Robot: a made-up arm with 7 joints. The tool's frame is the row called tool. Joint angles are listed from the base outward.
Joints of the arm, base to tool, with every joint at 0 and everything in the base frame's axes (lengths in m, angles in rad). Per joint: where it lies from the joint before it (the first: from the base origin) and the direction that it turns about. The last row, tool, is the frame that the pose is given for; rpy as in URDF.
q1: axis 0 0 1 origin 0.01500 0.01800 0.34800
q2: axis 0 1 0 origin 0.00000 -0.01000 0.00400
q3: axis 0 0 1 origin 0.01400 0.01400 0.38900
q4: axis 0 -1 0 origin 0.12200 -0.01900 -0.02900
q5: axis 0 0 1 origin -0.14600 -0.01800 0.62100
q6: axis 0 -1 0 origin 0.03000 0.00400 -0.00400
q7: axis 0 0 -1 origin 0.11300 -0.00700 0.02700
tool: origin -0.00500 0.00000 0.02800 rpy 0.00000 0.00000 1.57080
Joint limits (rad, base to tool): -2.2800..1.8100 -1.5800..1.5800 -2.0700..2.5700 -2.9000..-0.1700 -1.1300..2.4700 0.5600..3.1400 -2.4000..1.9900
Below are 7 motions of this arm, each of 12 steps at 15 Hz.
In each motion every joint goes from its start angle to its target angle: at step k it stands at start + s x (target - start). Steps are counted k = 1, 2, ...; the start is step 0. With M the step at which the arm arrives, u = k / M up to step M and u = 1 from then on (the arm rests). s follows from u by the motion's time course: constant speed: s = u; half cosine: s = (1 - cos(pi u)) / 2; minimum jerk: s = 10 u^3 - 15 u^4 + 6 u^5.
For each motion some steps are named. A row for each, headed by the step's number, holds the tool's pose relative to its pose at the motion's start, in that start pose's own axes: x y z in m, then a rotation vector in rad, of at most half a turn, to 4 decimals.
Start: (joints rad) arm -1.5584 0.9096 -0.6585 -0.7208 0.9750 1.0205 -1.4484
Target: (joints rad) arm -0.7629 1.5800 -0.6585 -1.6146 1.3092 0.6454 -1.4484
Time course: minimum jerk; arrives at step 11
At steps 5, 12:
5: -0.2032 0.0238 -0.5400 0.0495 -0.6843 -0.1780
12: -0.0708 0.3347 -1.0576 0.2294 -1.2625 -0.7489

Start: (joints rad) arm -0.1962 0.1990 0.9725 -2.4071 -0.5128 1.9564 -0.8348
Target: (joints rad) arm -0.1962 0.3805 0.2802 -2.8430 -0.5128 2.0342 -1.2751
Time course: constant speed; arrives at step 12
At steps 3, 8, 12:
3: -0.0099 0.0595 -0.1436 -0.0230 -0.1992 0.0460
8: 0.0523 0.1337 -0.3684 -0.1300 -0.5300 0.1319
12: 0.1603 0.1650 -0.5131 -0.2773 -0.7806 0.1983

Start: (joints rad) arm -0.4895 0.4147 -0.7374 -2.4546 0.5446 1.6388 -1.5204
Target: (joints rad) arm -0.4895 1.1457 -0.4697 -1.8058 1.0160 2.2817 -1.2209
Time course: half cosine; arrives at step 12
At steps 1, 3, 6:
1: -0.0019 -0.0039 0.0027 0.0002 0.0144 -0.0071
3: -0.0168 -0.0347 0.0193 0.0000 0.1207 -0.0568
6: -0.0642 -0.1260 0.0245 -0.0226 0.3813 -0.1604

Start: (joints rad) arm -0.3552 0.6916 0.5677 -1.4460 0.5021 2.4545 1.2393
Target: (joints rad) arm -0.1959 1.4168 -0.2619 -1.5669 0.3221 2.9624 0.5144
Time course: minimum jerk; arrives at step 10
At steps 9, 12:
9: -0.5462 -0.6170 -0.1062 -0.7382 0.6715 0.4526
12: -0.5513 -0.6198 -0.1045 -0.7421 0.6817 0.4598

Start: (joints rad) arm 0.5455 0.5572 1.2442 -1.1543 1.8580 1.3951 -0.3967
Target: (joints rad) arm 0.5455 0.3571 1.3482 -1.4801 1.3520 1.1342 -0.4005
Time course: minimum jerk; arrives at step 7
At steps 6, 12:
6: -0.2379 0.0841 -0.1562 0.5611 0.3482 -0.4535
12: -0.2436 0.0876 -0.1589 0.5748 0.3556 -0.4659

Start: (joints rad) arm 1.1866 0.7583 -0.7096 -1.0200 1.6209 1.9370 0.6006
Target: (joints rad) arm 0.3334 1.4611 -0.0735 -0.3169 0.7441 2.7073 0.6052
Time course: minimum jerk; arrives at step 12
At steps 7, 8, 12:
7: -0.1998 -0.2436 0.1212 -0.6660 0.0351 0.0736
8: -0.2588 -0.2816 0.1794 -0.8060 0.0029 0.0836
12: -0.3623 -0.3218 0.2870 -1.0393 -0.0626 0.0912

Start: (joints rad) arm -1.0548 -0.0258 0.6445 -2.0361 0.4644 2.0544 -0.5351
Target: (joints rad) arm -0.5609 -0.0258 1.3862 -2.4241 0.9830 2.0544 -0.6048
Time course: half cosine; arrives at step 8
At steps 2, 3, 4, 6, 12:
2: 0.1149 -0.0241 -0.0949 0.0846 -0.1033 0.1147
3: 0.2464 -0.0191 -0.1945 0.1910 -0.2062 0.2333
4: 0.3975 0.0284 -0.3007 0.3314 -0.3092 0.3621
6: 0.6295 0.2170 -0.4537 0.6212 -0.4375 0.5718
12: 0.6970 0.3230 -0.4983 0.7476 -0.4640 0.6494

